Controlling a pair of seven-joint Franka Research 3 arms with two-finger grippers.
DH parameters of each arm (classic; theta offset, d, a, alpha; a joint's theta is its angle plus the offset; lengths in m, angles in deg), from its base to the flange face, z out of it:
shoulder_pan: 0 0.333 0 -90
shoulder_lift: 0 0 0 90
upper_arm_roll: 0 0.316 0.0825 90
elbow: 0 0 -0.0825 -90
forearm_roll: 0 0.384 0 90
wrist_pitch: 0 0 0.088 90
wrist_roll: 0 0.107 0 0
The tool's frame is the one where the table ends.
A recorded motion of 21 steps. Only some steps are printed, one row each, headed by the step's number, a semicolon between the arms.
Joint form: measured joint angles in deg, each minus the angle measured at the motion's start. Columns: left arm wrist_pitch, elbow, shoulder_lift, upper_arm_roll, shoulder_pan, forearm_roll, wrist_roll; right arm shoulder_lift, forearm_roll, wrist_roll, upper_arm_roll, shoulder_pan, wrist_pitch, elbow.
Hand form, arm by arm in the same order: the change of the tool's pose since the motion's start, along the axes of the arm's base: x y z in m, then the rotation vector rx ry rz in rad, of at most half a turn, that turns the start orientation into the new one. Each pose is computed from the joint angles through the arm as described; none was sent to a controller.
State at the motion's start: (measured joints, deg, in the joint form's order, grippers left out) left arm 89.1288 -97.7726 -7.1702 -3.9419 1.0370 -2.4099 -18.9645; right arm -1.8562 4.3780 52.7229 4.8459 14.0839 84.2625 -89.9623
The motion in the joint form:
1: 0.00 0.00 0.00 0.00 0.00 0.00 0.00; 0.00 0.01 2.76 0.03 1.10 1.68 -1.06
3: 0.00 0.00 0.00 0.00 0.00 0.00 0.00; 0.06 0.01 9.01 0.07 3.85 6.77 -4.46
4: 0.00 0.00 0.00 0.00 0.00 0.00 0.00; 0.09 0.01 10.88 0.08 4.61 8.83 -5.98
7: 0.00 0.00 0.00 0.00 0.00 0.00 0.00; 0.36 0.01 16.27 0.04 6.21 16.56 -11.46
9: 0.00 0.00 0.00 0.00 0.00 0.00 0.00; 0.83 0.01 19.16 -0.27 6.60 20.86 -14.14
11: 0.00 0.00 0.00 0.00 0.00 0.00 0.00; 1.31 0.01 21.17 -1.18 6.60 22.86 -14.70
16: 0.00 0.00 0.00 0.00 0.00 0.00 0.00; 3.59 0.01 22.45 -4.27 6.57 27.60 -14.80
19: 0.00 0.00 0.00 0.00 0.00 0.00 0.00; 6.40 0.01 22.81 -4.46 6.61 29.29 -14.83
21: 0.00 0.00 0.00 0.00 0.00 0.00 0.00; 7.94 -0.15 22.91 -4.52 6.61 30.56 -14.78
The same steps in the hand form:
1: 0.0000 0.0000 0.0000 0.0000 0.0000 0.0000; -0.0009 0.0107 -0.0062 -0.0002 -0.0077 -0.0304
3: 0.0000 0.0000 0.0000 0.0000 0.0000 0.0000; -0.0032 0.0374 -0.0272 0.0029 -0.0281 -0.0972
4: 0.0000 0.0000 0.0000 0.0000 0.0000 0.0000; -0.0035 0.0449 -0.0370 0.0046 -0.0343 -0.1190
7: 0.0000 0.0000 0.0000 0.0000 0.0000 0.0000; -0.0015 0.0610 -0.0735 0.0152 -0.0591 -0.1959
9: 0.0000 0.0000 0.0000 0.0000 0.0000 0.0000; 0.0030 0.0631 -0.0939 0.0227 -0.0730 -0.2504
11: 0.0000 0.0000 0.0000 0.0000 0.0000 0.0000; 0.0108 0.0563 -0.1001 0.0298 -0.0848 -0.3040
16: 0.0000 0.0000 0.0000 0.0000 0.0000 0.0000; 0.0381 0.0329 -0.1159 0.0478 -0.1194 -0.3869
19: 0.0000 0.0000 0.0000 0.0000 0.0000 0.0000; 0.0493 0.0353 -0.1421 0.0362 -0.1022 -0.3978
21: 0.0000 0.0000 0.0000 0.0000 0.0000 0.0000; 0.0557 0.0366 -0.1556 0.0313 -0.1004 -0.4010

